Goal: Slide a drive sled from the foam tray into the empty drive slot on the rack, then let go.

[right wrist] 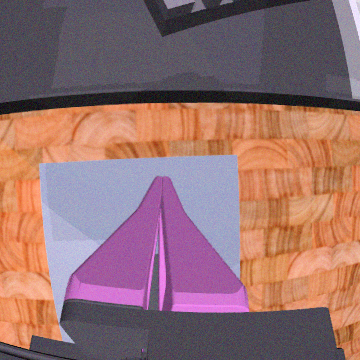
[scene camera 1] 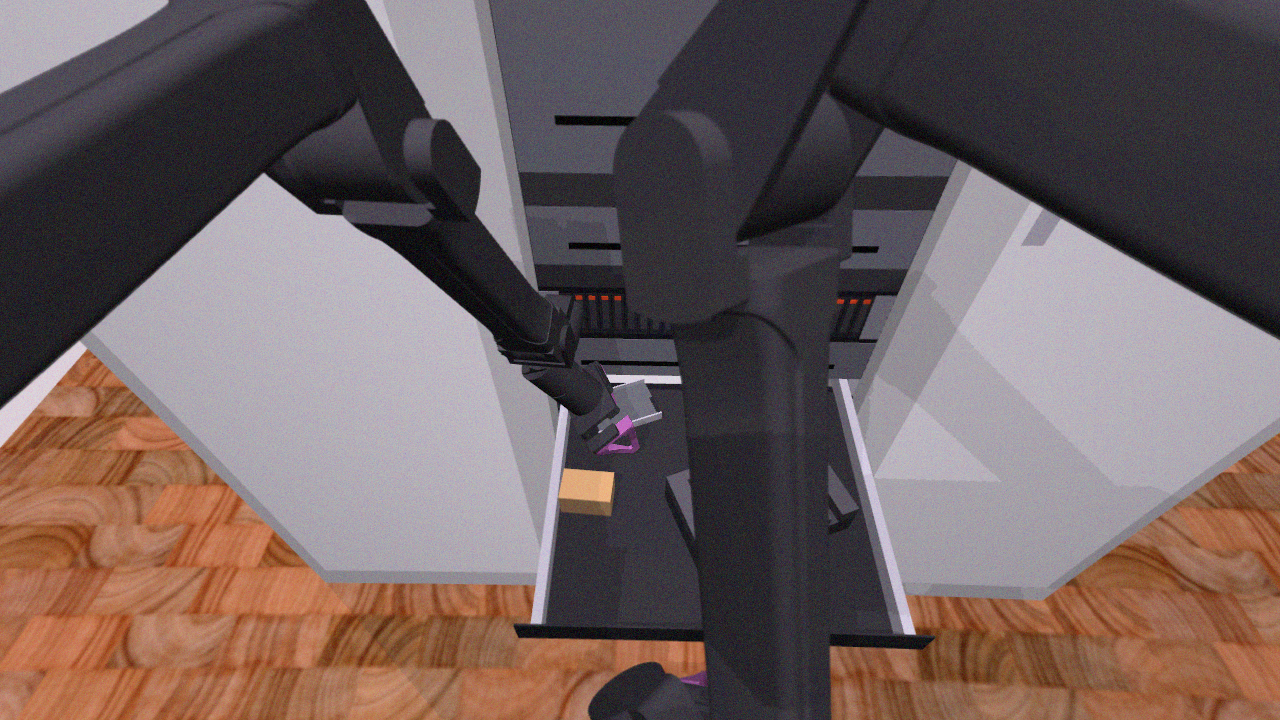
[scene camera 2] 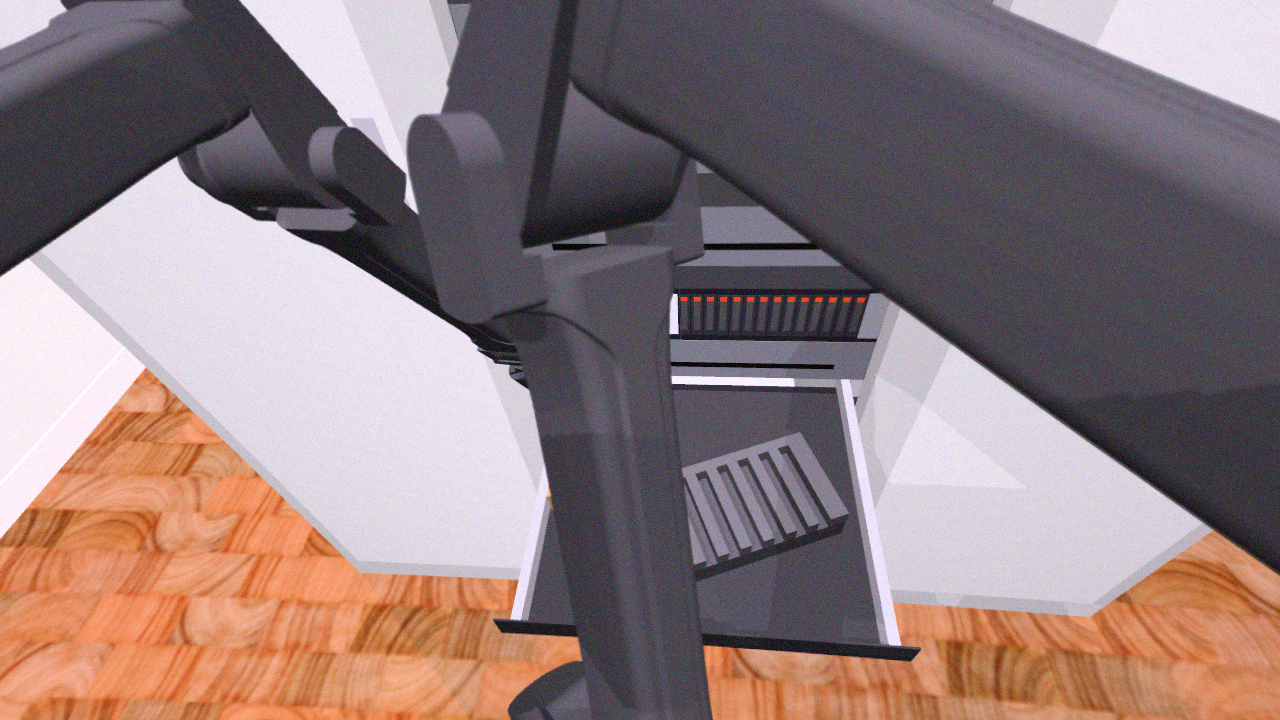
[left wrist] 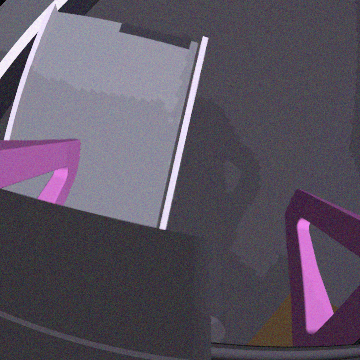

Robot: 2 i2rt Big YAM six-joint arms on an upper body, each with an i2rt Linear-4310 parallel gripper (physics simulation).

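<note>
A flat light-grey piece with two raised white edges, seemingly the drive sled, lies on the drawer floor near the rack, outside the foam tray. My left gripper is open and empty above it; one finger overlaps the piece in the left wrist view, the other is beyond its right edge. My right gripper is shut and empty, in front of the drawer. The slotted foam tray lies askew. The rack's drive row is partly hidden; I cannot make out an empty slot.
The open drawer has raised side walls and a black front edge. A tan block lies by its left wall. White panels stand on both sides. A pale blue square shows below my right gripper.
</note>
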